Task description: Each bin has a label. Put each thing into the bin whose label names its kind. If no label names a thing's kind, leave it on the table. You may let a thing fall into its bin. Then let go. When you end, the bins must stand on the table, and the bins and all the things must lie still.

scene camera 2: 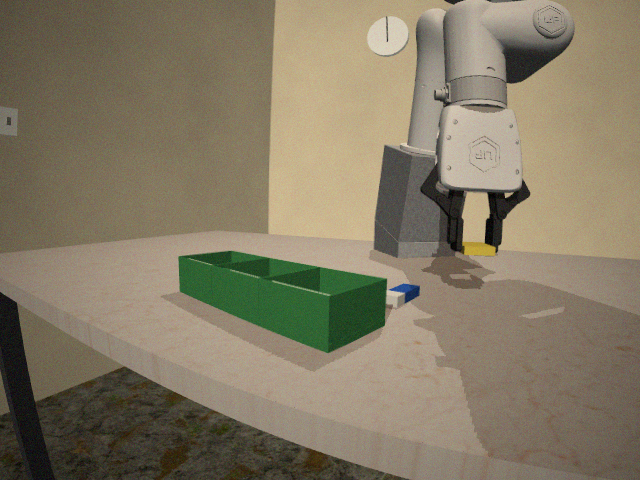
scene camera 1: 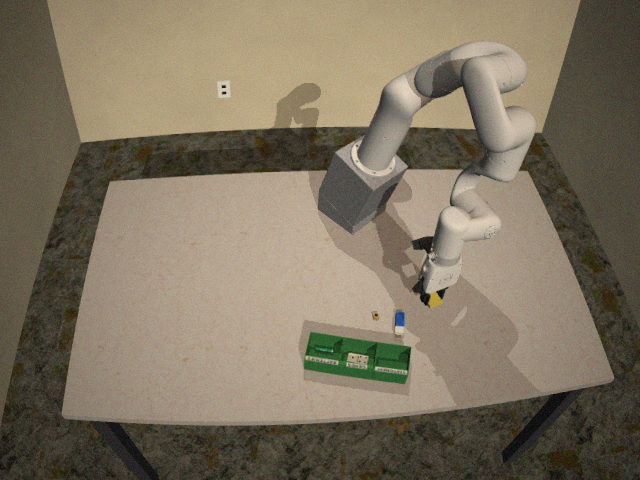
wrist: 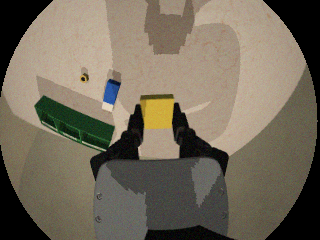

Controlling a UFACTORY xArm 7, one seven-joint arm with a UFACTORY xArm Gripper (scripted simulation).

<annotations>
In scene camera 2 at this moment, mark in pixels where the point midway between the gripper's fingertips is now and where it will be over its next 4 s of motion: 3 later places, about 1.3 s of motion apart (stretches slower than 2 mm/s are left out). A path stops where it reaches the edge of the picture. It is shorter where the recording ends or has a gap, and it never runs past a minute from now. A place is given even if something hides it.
My gripper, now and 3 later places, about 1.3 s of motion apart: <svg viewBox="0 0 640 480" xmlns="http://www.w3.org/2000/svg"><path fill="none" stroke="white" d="M473 250L351 251L329 266L329 304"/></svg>
</annotations>
